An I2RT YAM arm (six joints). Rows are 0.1 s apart.
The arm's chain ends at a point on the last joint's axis. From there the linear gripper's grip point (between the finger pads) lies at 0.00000 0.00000 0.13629 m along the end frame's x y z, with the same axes.
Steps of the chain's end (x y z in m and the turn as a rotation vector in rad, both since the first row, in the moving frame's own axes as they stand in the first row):
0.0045 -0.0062 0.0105 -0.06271 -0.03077 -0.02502
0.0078 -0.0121 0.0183 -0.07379 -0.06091 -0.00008
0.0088 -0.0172 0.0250 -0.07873 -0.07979 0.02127
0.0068 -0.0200 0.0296 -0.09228 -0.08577 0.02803
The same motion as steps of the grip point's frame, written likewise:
0.0004 0.0024 0.0102 -0.06271 -0.03077 -0.02502
-0.0005 -0.0021 0.0177 -0.07379 -0.06091 -0.00008
-0.0022 -0.0066 0.0241 -0.07873 -0.07979 0.02127
-0.0050 -0.0076 0.0285 -0.09228 -0.08577 0.02803

